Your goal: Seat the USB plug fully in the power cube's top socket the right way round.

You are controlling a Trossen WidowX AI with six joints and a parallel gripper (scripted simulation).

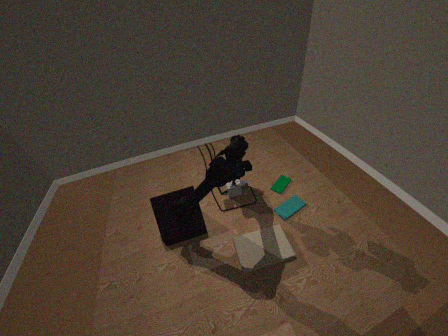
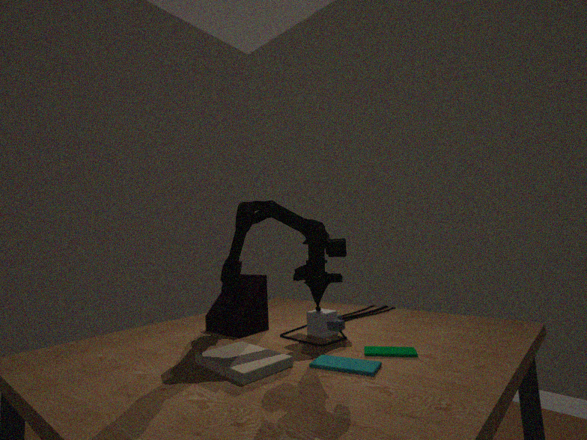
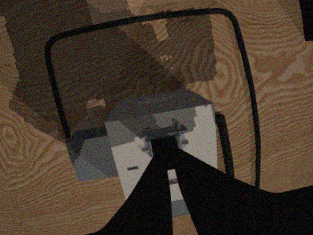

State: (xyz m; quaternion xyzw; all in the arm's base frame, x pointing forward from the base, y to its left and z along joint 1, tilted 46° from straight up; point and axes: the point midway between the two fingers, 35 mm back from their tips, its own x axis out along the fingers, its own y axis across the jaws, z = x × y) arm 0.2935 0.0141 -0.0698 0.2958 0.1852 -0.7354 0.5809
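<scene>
My gripper tip is 2 cm above the USB plug. Round my gripper tip: green flat block (27 cm ahead, 11 cm below, 8 cm to the right); then pale flat box (33 cm to the right, 10 cm below, 4 cm behind); then teal card (23 cm to the right, 21 cm ahead, 10 cm below).
</scene>
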